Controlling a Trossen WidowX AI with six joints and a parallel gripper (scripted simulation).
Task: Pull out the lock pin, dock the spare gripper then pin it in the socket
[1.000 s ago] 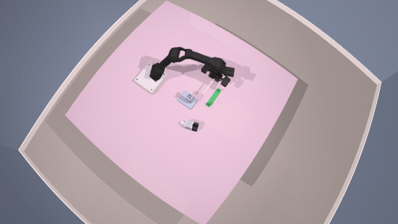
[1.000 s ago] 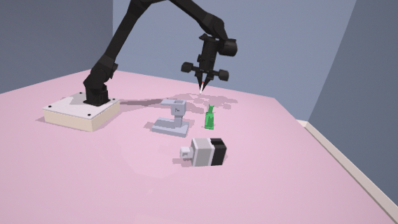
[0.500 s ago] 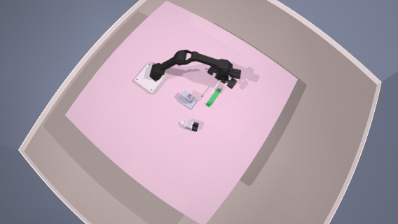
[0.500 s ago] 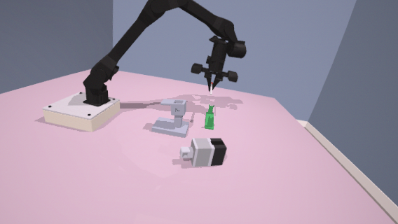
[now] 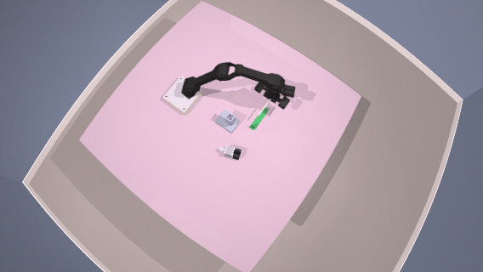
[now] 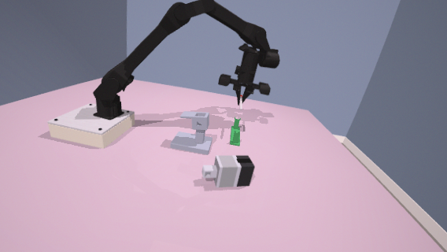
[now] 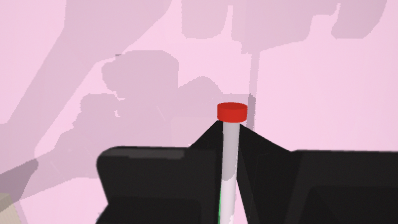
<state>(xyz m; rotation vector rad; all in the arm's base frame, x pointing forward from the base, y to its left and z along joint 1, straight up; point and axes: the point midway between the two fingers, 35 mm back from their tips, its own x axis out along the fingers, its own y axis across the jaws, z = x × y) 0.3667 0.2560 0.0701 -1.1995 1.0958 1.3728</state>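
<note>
Now: the green see-through block 100 mm to the right of my gripper tip, 60 mm below it and 10 mm ahead of it. Also, from my gripper tip: mount socket 230 mm to the right, 90 mm behind, 30 mm below; then spare gripper 350 mm to the right, 50 mm below, 30 mm ahead.
</note>
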